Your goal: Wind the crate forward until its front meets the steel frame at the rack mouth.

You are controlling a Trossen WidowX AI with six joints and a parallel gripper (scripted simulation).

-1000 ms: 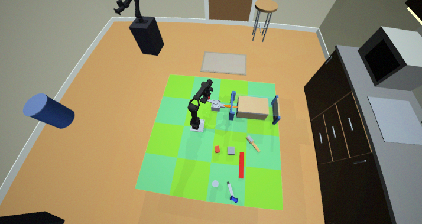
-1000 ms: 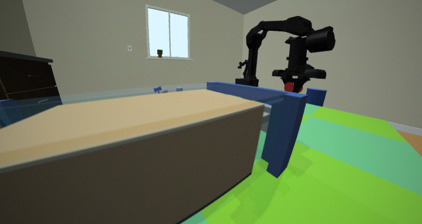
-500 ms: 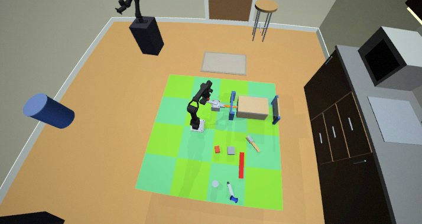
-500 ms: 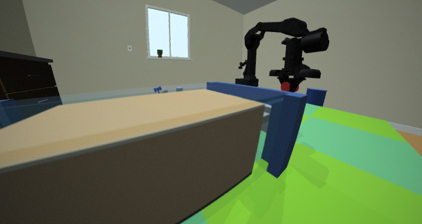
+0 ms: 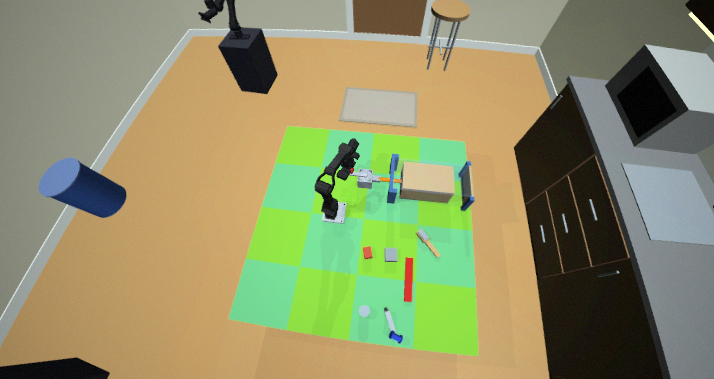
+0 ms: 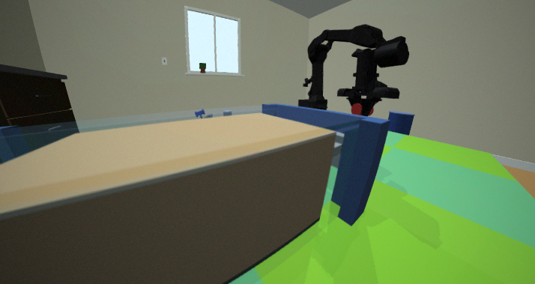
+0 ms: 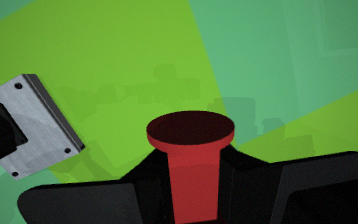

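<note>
Now: the red-knobbed crank handle 4 cm ahead of my gripper tip and 1 cm below it. The rest, counted from my gripper tip: blue steel frame 26 cm ahead, 2 cm to the left, 1 cm below; then grey winch 8 cm ahead, 8 cm below; then red knob 2 cm above.
</note>
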